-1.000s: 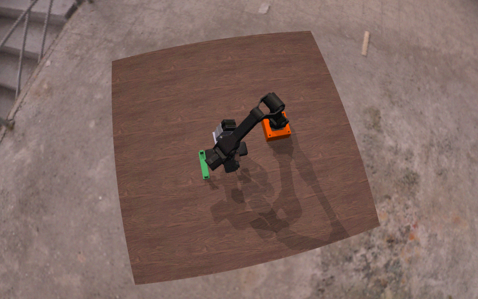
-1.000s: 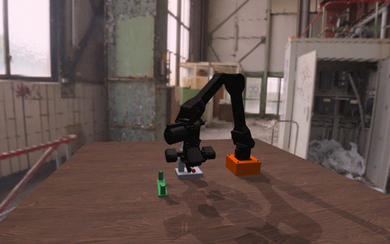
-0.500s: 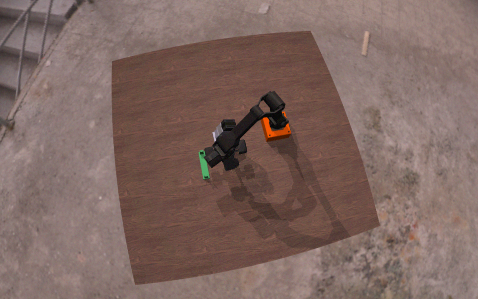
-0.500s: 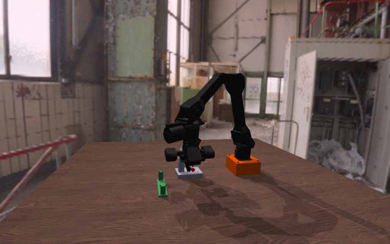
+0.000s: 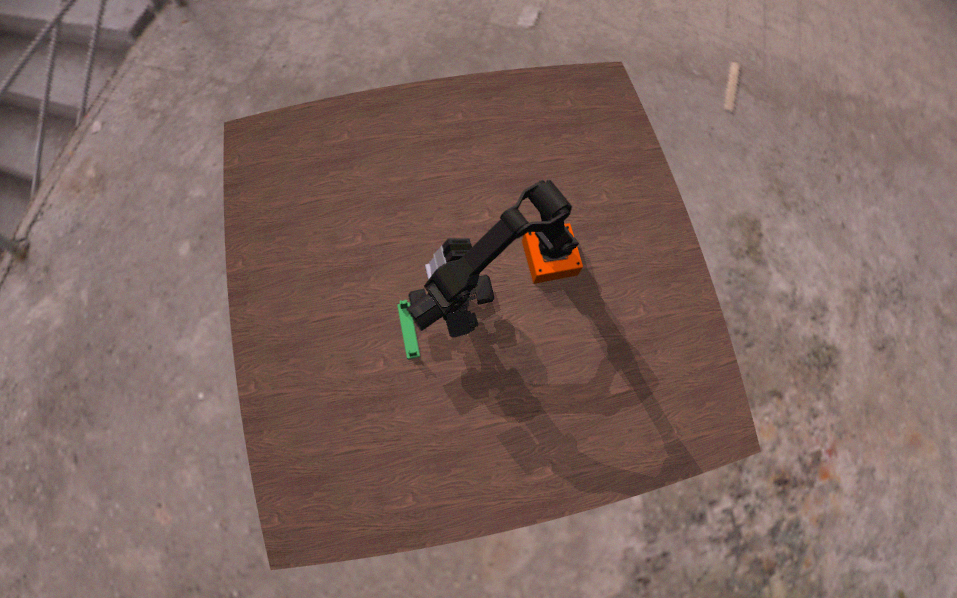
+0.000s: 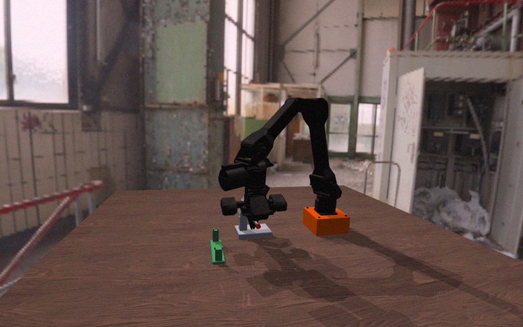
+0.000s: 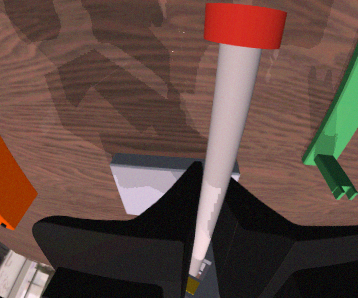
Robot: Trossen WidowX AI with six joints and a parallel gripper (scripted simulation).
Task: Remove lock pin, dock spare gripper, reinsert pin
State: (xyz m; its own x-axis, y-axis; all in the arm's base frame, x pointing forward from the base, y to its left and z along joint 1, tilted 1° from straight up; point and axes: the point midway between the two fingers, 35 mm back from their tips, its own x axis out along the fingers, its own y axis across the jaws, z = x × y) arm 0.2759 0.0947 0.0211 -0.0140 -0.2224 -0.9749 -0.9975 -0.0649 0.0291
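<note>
Now: the grey mount 10 mm behind my gripper tip and 70 mm to the right of it. Round my gripper tip: green stand (110 mm ahead, 50 mm to the left, 20 mm below); then spare gripper (10 mm behind, 80 mm to the right, 70 mm above).
</note>
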